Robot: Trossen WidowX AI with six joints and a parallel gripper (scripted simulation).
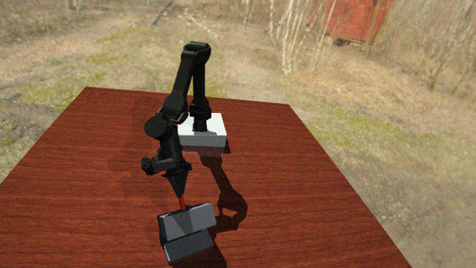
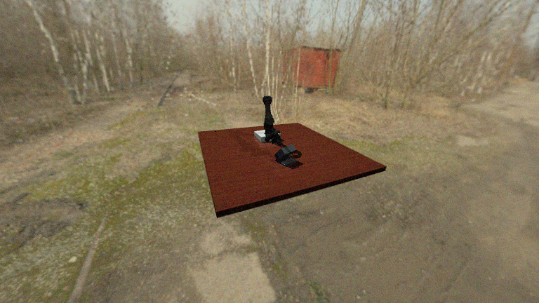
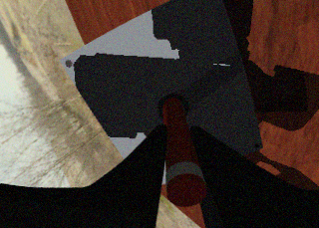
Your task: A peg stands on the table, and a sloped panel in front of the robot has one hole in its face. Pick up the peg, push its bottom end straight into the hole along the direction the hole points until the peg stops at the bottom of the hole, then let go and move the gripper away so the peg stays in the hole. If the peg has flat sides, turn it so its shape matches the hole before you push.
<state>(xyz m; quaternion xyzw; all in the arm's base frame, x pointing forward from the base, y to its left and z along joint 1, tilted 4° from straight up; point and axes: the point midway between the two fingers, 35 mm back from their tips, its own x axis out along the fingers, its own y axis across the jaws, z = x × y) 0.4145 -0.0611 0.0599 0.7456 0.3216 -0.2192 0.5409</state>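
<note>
My gripper tip is 50 mm short of the grey sloped panel, 20 mm to the right of it and 40 mm above it. The rest, counted from my gripper tip: red round peg (10 mm behind, 10 mm above).
</note>
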